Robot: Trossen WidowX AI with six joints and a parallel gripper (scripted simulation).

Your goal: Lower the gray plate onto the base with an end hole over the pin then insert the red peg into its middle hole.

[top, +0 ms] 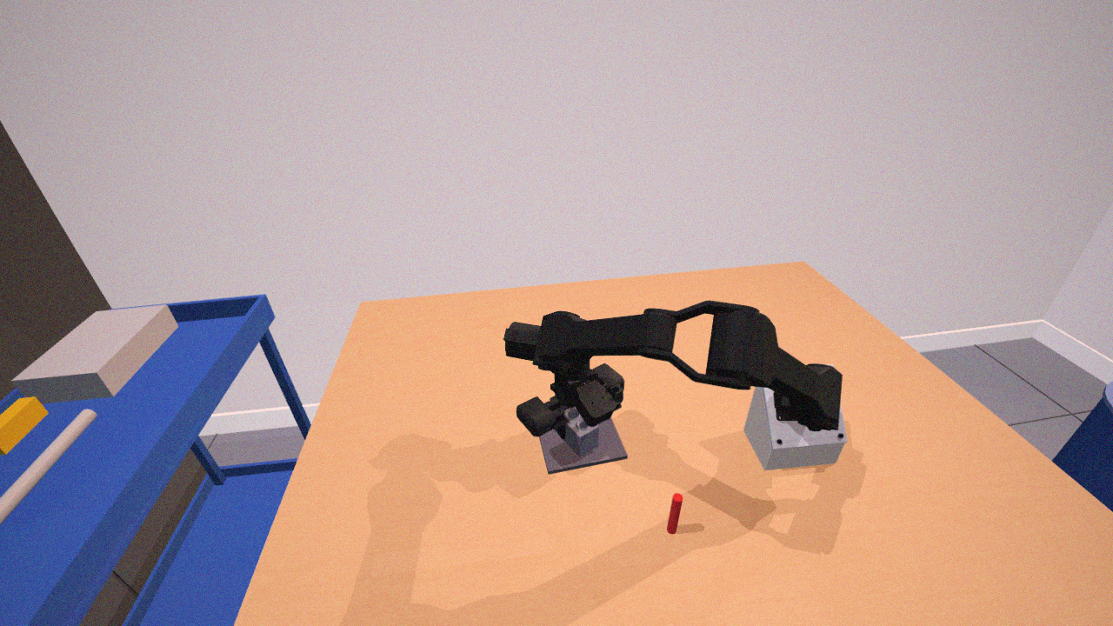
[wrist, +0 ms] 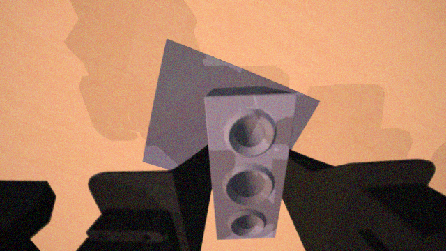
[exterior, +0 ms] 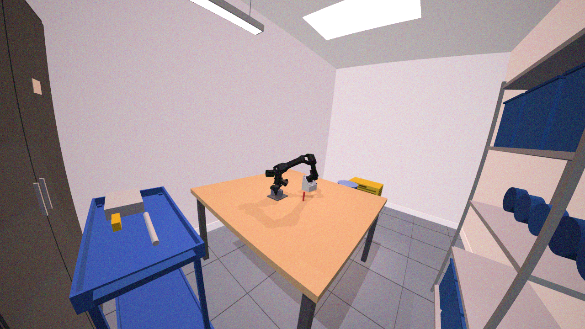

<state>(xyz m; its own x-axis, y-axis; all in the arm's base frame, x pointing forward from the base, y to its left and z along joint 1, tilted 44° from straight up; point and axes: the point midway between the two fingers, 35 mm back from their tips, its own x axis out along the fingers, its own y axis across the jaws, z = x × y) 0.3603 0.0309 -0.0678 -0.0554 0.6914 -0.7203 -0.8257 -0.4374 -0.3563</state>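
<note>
The gray plate is 30 mm above my gripper tip. The rest, counted from my gripper tip: dark flat base (20 mm behind, 10 mm to the left, 20 mm below); red peg (140 mm behind, 180 mm to the left, 10 mm above).
</note>
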